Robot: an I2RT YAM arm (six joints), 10 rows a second.
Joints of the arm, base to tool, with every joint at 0 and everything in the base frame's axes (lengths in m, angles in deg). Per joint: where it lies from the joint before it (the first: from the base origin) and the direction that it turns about. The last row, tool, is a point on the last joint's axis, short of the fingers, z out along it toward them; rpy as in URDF.
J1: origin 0 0 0.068 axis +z
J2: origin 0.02 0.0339 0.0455 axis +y
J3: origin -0.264 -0.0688 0 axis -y
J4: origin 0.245 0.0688 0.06 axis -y
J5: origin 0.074 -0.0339 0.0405 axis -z
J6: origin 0.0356 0 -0.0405 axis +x
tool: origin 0 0 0 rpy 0 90 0
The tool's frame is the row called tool.
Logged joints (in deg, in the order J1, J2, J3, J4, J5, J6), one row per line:
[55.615 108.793 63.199 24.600 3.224 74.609]
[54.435 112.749 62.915 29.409 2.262 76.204]
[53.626 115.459 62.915 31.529 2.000 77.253]
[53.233 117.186 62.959 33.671 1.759 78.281]
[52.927 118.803 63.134 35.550 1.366 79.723]
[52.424 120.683 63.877 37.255 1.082 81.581]
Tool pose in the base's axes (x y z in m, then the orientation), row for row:
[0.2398 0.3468 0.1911 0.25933 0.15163 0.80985 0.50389]
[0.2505 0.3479 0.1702 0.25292 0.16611 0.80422 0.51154]
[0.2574 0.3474 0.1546 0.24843 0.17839 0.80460 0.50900]
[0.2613 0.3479 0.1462 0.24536 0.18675 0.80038 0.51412]
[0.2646 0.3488 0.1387 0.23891 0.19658 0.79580 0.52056]
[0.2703 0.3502 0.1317 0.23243 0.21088 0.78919 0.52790]
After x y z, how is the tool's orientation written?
As a quaternion, w x y z.
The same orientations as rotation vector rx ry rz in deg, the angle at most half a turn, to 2 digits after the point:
[23.54 125.73 78.23]
[25.87 125.27 79.68]
[27.85 125.62 79.47]
[29.20 125.16 80.39]
[30.84 124.86 81.68]
[33.20 124.24 83.11]

